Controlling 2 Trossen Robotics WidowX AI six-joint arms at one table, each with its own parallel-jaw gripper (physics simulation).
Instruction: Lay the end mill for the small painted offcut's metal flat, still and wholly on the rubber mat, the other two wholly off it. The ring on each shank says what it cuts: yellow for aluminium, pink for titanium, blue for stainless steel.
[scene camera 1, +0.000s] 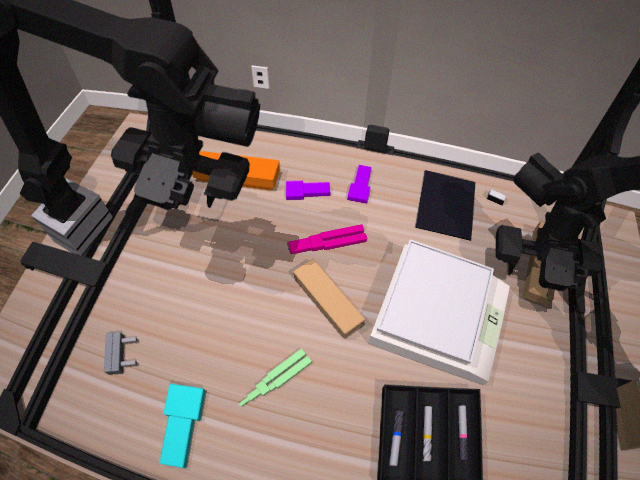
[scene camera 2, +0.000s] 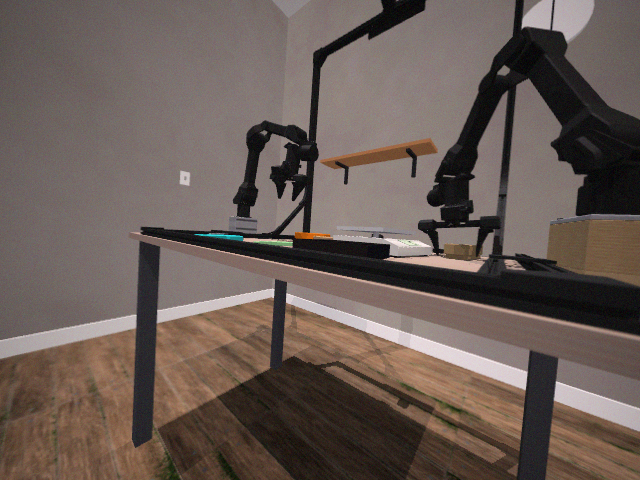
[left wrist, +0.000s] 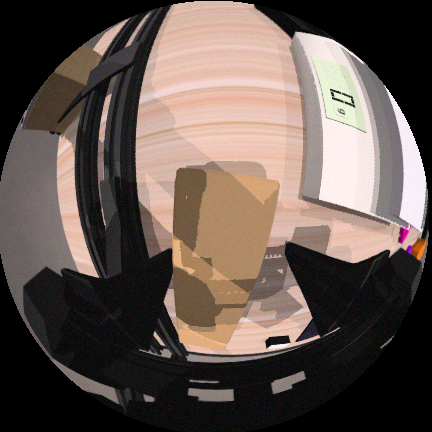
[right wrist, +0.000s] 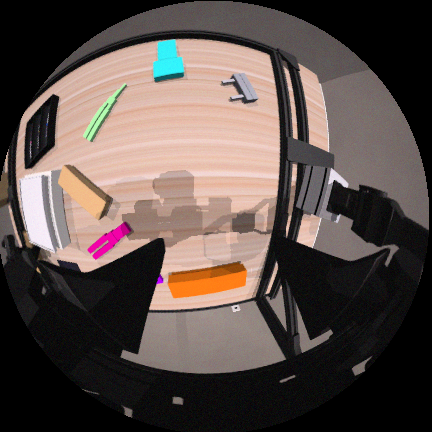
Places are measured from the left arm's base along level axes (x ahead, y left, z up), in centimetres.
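Pixels of known places: left gripper, fingertip midpoint: (scene camera 1: 532, 276) (scene camera 2: 456, 255) (left wrist: 231, 252); right gripper, fingertip midpoint: (scene camera 2: 286, 199) (right wrist: 220, 243); left arm's base at its link origin: (scene camera 2: 619, 219); right arm's base at its link origin: (scene camera 1: 64, 204) (scene camera 2: 243, 217) (right wrist: 335, 198).
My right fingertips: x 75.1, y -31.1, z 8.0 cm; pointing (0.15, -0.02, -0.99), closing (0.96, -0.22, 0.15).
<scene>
For each thing: its top centre in the pictures, then the offset to it from my right fingertips. "*": a spot on its surface instead. Level surfaces: height alone.
- black tray at its top centre: (scene camera 1: 433, 436) (scene camera 2: 344, 241) dx -37.3, dy +31.6, dz -13.9 cm
- blue-ringed mill at its top centre: (scene camera 1: 397, 437) dx -32.3, dy +31.4, dz -15.3 cm
- yellow-ringed mill at its top centre: (scene camera 1: 428, 432) dx -37.0, dy +30.9, dz -15.3 cm
- pink-ringed mill at its top centre: (scene camera 1: 464, 432) dx -42.6, dy +31.0, dz -15.3 cm
- black rubber mat at its surface level: dz -16.5 cm
- brown block at its top centre: (left wrist: 208, 305) (scene camera 1: 546, 258) (scene camera 2: 464, 244) (right wrist: 30, 253) dx -61.9, dy +1.9, dz -13.0 cm
- orange block at its top centre: (scene camera 1: 234, 164) (right wrist: 208, 286) (scene camera 2: 312, 233) dx -3.1, dy -18.5, dz -12.8 cm
- white scale at a spot on its surface: (scene camera 1: 434, 299) * dx -38.5, dy +11.0, dz -10.6 cm
- tan block at its top centre: (scene camera 1: 328, 294) (right wrist: 77, 191) dx -21.9, dy +8.8, dz -13.5 cm
- Magenta at its top centre: (scene camera 1: 327, 238) (right wrist: 105, 242) dx -21.7, dy -3.2, dz -15.5 cm
- cyan at its top centre: (scene camera 1: 178, 424) (right wrist: 166, 54) (scene camera 2: 219, 235) dx +0.2, dy +30.7, dz -14.9 cm
- grey two-pronged piece at its top centre: (scene camera 1: 119, 350) (right wrist: 239, 85) dx +12.2, dy +19.8, dz -15.0 cm
- small black-and-white block at its top centre: (left wrist: 278, 345) (scene camera 1: 497, 194) dx -56.3, dy -14.2, dz -15.2 cm
Three end mills lie in separate slots of the black tray (scene camera 1: 432, 388) (scene camera 2: 341, 248): the blue-ringed mill (scene camera 1: 394, 448), the yellow-ringed mill (scene camera 1: 428, 419) and the pink-ringed mill (scene camera 1: 462, 421). The black rubber mat (scene camera 1: 445, 205) lies at the back right with no mill on it. A brown block (scene camera 1: 537, 291) (scene camera 2: 457, 251) (left wrist: 235, 215) lies right of the scale. My left gripper (scene camera 1: 542, 276) (scene camera 2: 459, 253) (left wrist: 231, 252) is open low around it, not gripping. An orange block (scene camera 1: 263, 173) (right wrist: 207, 282) lies at the back left. My right gripper (scene camera 2: 287, 198) (right wrist: 220, 243) is open and empty, high near it.
A white scale (scene camera 1: 434, 299) reading 0 stands between the tray and mat. A tan block (scene camera 1: 328, 298) (right wrist: 85, 191) lies left of it. Magenta (scene camera 1: 328, 239), green (scene camera 1: 276, 376), cyan (scene camera 1: 180, 423) and purple pieces, a grey two-pronged piece (scene camera 1: 113, 352) and a small black-and-white block (scene camera 1: 496, 196) lie around.
</scene>
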